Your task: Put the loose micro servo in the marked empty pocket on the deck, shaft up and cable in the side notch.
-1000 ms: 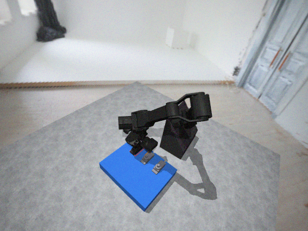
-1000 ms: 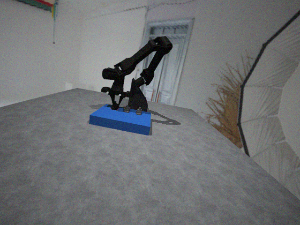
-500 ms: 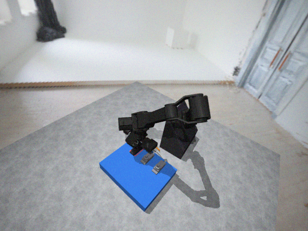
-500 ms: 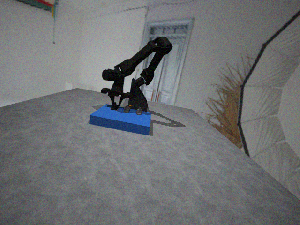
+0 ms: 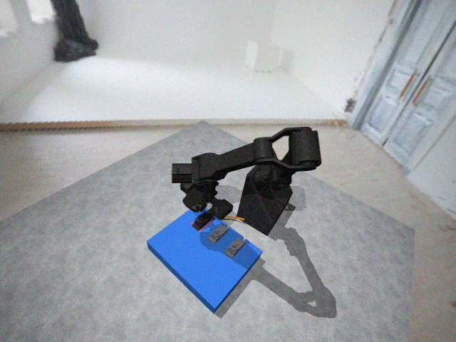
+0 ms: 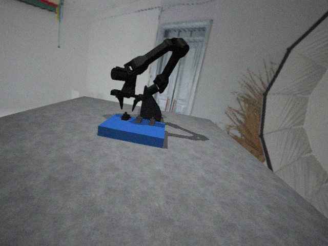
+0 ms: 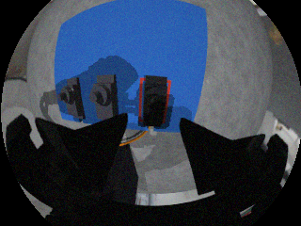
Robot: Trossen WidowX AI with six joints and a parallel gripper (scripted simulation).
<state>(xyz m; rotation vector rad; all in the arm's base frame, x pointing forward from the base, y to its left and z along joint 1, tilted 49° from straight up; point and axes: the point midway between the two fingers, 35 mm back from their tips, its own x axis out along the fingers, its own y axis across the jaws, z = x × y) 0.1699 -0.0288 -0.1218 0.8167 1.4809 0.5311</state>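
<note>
Now: gripper tip 12 cm short of the blue deck, 6 cm to the right of it and 7 cm above it.
</note>
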